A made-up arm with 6 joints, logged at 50 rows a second.
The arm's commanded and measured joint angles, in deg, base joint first. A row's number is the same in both.
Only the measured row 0 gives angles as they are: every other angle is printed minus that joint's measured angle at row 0.
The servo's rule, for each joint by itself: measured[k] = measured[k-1] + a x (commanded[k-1-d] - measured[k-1]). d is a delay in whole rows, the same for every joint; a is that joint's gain. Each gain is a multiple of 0.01, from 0.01 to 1. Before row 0 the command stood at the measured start. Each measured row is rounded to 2 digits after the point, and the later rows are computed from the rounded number. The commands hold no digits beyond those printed.
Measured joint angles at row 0:
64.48, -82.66, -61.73, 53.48, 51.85, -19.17
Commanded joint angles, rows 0 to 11:
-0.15, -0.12, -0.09, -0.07, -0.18, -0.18
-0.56, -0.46, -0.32, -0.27, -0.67, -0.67
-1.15, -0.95, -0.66, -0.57, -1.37, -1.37
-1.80, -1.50, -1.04, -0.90, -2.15, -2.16
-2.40, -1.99, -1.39, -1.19, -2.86, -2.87
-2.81, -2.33, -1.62, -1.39, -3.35, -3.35
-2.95, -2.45, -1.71, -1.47, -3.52, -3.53
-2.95, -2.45, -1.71, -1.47, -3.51, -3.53
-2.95, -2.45, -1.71, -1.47, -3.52, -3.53
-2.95, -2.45, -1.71, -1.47, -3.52, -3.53
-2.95, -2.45, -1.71, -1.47, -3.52, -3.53
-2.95, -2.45, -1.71, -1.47, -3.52, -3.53
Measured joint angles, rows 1 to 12:
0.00, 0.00, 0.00, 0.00, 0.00, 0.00
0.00, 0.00, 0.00, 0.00, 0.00, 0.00
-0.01, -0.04, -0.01, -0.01, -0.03, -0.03
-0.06, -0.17, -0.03, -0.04, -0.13, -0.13
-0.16, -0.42, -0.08, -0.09, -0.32, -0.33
-0.31, -0.77, -0.16, -0.17, -0.59, -0.62
-0.50, -1.16, -0.26, -0.27, -0.93, -0.98
-0.71, -1.53, -0.37, -0.38, -1.29, -1.36
-0.91, -1.82, -0.48, -0.49, -1.62, -1.71
-1.09, -2.02, -0.58, -0.59, -1.90, -2.00
-1.26, -2.16, -0.67, -0.68, -2.14, -2.24
-1.41, -2.25, -0.75, -0.76, -2.35, -2.45
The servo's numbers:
d 2
a 0.09 0.32 0.08 0.10 0.15 0.16

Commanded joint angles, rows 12 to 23:
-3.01, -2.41, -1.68, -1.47, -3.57, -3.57
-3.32, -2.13, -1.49, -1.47, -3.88, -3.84
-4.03, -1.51, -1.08, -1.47, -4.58, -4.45
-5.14, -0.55, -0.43, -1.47, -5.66, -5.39
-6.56, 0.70, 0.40, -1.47, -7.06, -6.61
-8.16, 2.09, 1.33, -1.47, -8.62, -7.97
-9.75, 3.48, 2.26, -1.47, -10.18, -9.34
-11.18, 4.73, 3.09, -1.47, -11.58, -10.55
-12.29, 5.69, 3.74, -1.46, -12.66, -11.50
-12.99, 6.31, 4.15, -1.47, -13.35, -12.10
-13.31, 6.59, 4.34, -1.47, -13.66, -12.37
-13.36, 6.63, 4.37, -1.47, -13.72, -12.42
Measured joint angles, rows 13 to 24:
-1.55, -2.31, -0.83, -0.83, -2.53, -2.62
-1.68, -2.35, -0.90, -0.89, -2.68, -2.77
-1.80, -2.37, -0.96, -0.95, -2.81, -2.90
-1.94, -2.29, -1.00, -1.00, -2.97, -3.05
-2.13, -2.04, -1.01, -1.05, -3.21, -3.27
-2.40, -1.56, -0.96, -1.09, -3.58, -3.61
-2.77, -0.84, -0.85, -1.13, -4.10, -4.09
-3.26, 0.10, -0.68, -1.16, -4.78, -4.71
-3.84, 1.18, -0.44, -1.19, -5.59, -5.45
-4.50, 2.32, -0.16, -1.22, -6.49, -6.27
-5.20, 3.40, 0.15, -1.24, -7.42, -7.11
-5.90, 4.33, 0.47, -1.26, -8.31, -7.91

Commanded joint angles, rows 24 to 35:
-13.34, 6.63, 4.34, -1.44, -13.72, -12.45
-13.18, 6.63, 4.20, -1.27, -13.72, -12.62
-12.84, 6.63, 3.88, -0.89, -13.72, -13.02
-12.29, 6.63, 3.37, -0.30, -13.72, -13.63
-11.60, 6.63, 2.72, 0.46, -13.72, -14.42
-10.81, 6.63, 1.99, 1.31, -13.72, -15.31
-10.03, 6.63, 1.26, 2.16, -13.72, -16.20
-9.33, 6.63, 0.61, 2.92, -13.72, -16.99
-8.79, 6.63, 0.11, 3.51, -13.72, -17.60
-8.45, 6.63, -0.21, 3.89, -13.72, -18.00
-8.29, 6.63, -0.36, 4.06, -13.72, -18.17
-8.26, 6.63, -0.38, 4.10, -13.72, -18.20
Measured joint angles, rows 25 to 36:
-6.57, 5.05, 0.78, -1.28, -9.11, -8.62
-7.18, 5.56, 1.07, -1.30, -9.80, -9.23
-7.73, 5.90, 1.33, -1.31, -10.39, -9.75
-8.22, 6.13, 1.56, -1.31, -10.89, -10.21
-8.64, 6.29, 1.75, -1.27, -11.31, -10.66
-8.97, 6.40, 1.88, -1.17, -11.67, -11.14
-9.21, 6.47, 1.95, -1.01, -11.98, -11.66
-9.35, 6.52, 1.95, -0.78, -12.24, -12.24
-9.41, 6.56, 1.89, -0.49, -12.46, -12.87
-9.40, 6.58, 1.79, -0.15, -12.65, -13.53
-9.35, 6.60, 1.66, 0.22, -12.81, -14.18
-9.27, 6.61, 1.51, 0.59, -12.95, -14.79

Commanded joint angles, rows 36 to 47:
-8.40, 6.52, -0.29, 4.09, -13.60, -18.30
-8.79, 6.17, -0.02, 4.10, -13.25, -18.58
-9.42, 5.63, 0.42, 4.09, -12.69, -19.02
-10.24, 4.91, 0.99, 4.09, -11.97, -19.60
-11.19, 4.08, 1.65, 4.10, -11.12, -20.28
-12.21, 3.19, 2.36, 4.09, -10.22, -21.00
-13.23, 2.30, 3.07, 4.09, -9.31, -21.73
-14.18, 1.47, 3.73, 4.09, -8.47, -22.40
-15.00, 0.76, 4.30, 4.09, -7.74, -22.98
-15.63, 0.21, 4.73, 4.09, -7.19, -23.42
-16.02, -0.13, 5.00, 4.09, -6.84, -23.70
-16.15, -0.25, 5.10, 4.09, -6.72, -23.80
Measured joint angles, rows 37 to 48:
-9.18, 6.62, 1.36, 0.94, -13.07, -15.33
-9.10, 6.62, 1.22, 1.26, -13.17, -15.79
-9.04, 6.59, 1.10, 1.54, -13.23, -16.19
-9.02, 6.46, 1.01, 1.80, -13.23, -16.57
-9.06, 6.19, 0.96, 2.03, -13.15, -16.96
-9.17, 5.78, 0.96, 2.24, -12.97, -17.38
-9.35, 5.24, 1.02, 2.43, -12.69, -17.84
-9.61, 4.58, 1.13, 2.60, -12.32, -18.35
-9.94, 3.85, 1.29, 2.75, -11.87, -18.89
-10.32, 3.09, 1.49, 2.88, -11.36, -19.45
-10.74, 2.34, 1.71, 3.00, -10.82, -20.01
-11.18, 1.66, 1.95, 3.11, -10.28, -20.56

